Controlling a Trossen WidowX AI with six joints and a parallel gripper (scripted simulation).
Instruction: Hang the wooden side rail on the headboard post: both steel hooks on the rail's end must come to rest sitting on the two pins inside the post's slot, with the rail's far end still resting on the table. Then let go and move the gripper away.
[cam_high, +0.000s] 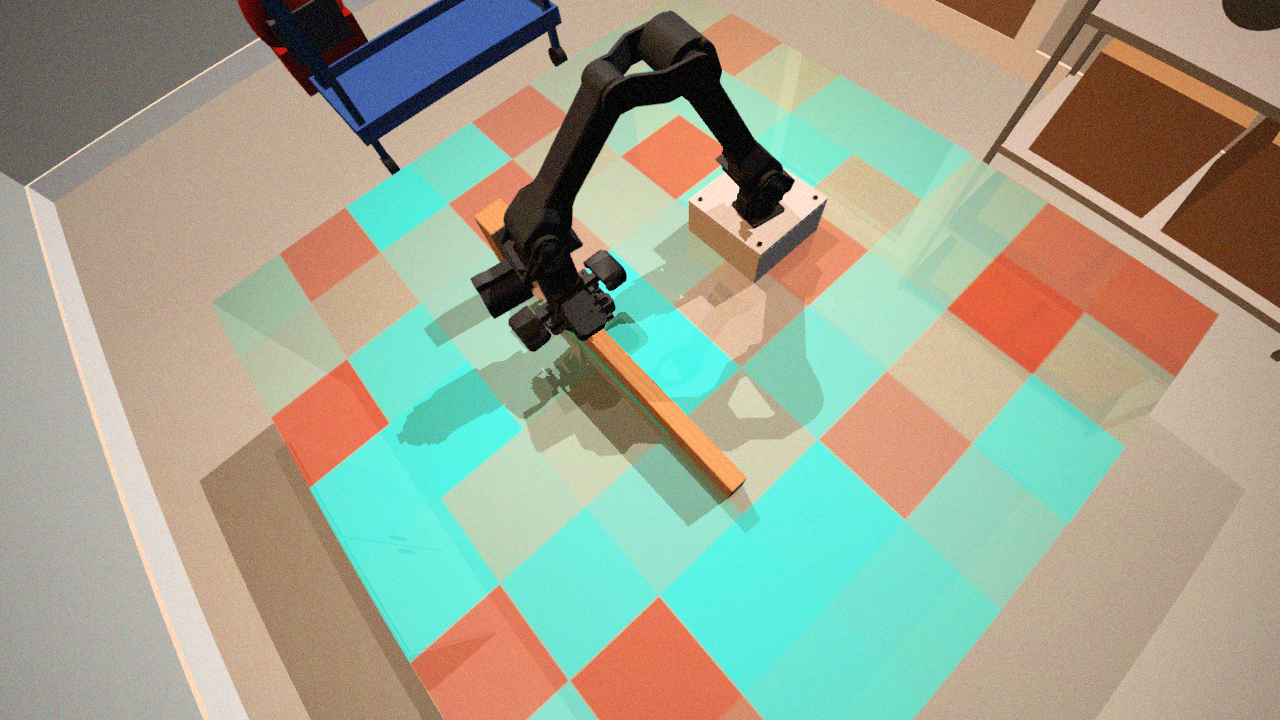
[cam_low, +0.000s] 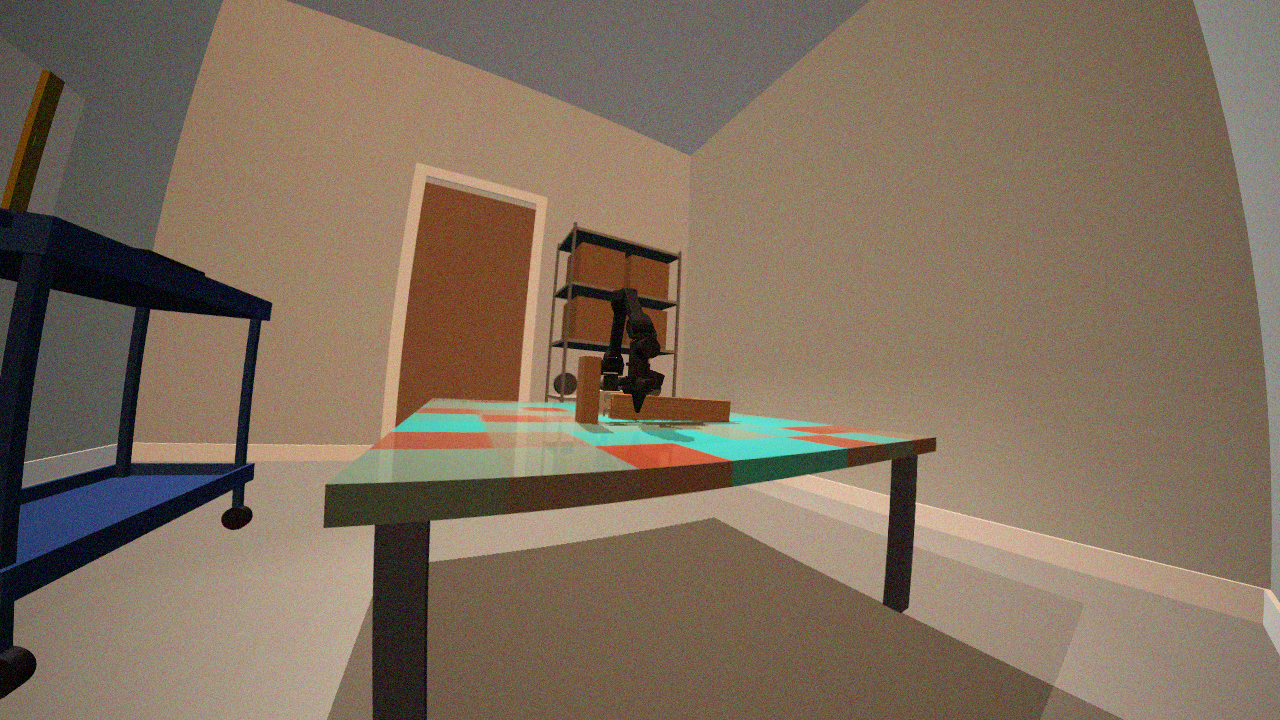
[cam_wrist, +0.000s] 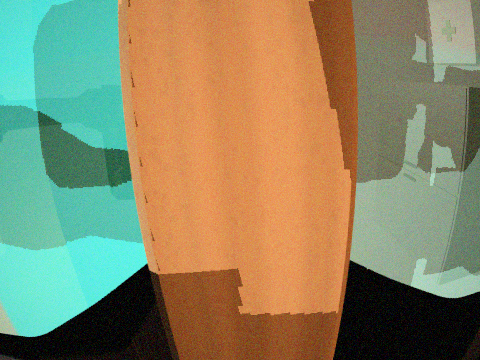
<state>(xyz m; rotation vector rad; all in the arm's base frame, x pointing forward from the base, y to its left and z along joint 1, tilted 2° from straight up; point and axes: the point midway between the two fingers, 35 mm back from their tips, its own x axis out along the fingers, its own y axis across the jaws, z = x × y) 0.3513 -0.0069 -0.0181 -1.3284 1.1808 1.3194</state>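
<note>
Now: gripper tip 15 cm to the left of the headboard post, 5 cm below it and 3 cm short of it.
</note>
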